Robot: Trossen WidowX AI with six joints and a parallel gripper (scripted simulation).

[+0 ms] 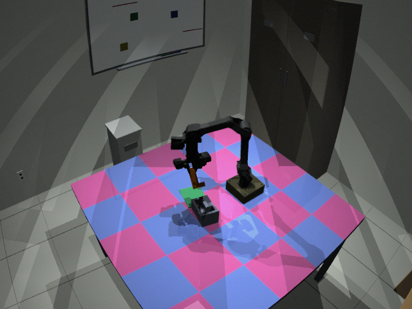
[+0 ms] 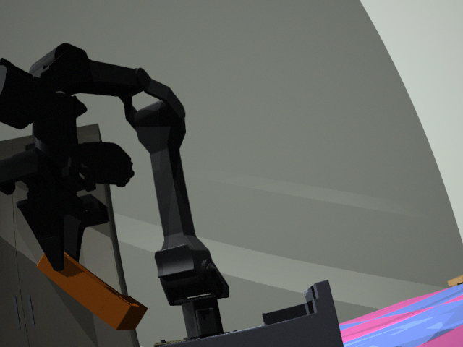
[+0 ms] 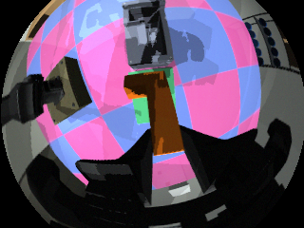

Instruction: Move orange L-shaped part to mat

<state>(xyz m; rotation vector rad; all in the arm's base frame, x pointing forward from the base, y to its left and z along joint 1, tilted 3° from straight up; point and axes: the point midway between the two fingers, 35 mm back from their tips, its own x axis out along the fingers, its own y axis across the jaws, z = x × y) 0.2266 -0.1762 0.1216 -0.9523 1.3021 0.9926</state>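
Right now the green mat is 170 mm below my gripper tip, 20 mm to the left of it and 10 mm ahead of it. Round my gripper tip: orange L-shaped part 40 mm to the left, 30 mm below.
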